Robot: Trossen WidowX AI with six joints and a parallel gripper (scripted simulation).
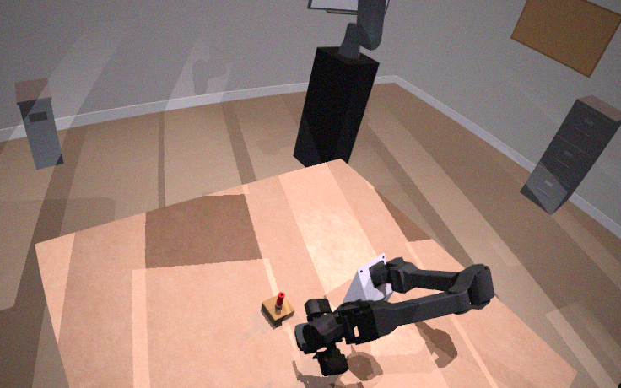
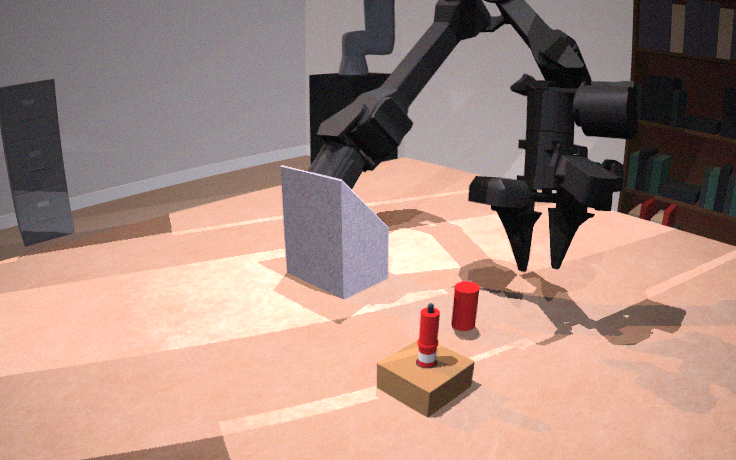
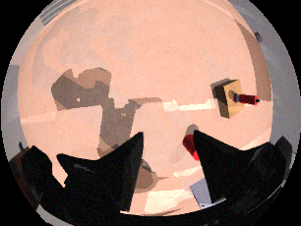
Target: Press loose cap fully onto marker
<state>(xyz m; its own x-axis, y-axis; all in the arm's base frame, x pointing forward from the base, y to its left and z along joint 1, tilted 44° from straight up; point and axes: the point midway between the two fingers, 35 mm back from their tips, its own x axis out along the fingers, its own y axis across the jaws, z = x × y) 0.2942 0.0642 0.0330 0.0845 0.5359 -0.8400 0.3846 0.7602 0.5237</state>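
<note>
Right now my gripper tip is 7 cm past the red cap, 6 cm above it and 4 cm to the left of it.
</note>
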